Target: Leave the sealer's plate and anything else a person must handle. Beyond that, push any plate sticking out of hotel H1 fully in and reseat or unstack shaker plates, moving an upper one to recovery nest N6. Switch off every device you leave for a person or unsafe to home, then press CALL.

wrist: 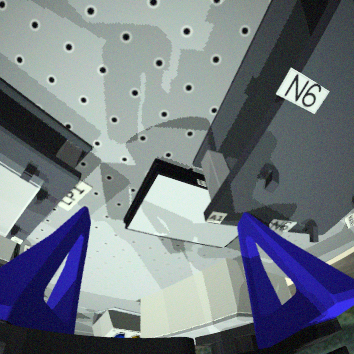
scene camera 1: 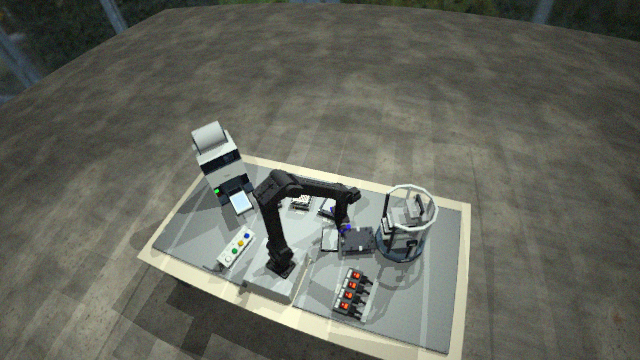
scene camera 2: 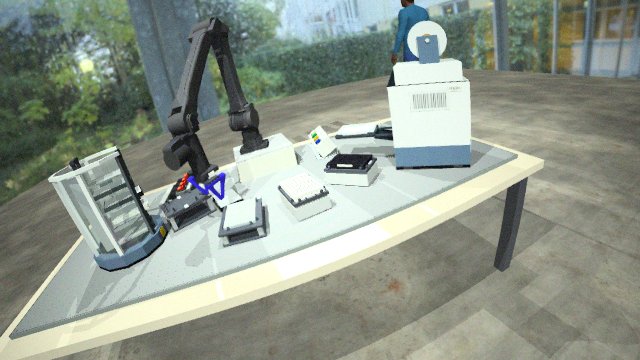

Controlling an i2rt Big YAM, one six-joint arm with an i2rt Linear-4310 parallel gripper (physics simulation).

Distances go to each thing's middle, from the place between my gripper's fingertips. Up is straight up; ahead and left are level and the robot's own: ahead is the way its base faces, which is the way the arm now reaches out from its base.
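The nest floor (wrist: 304, 147) is 12 cm to the right of my hand and 2 cm behind it, and going by their middles, it's the nearest to my hand of the things named here. The plate hotel (scene camera 2: 97, 191) is 30 cm to the right of my hand, 10 cm ahead of it and 10 cm above it.
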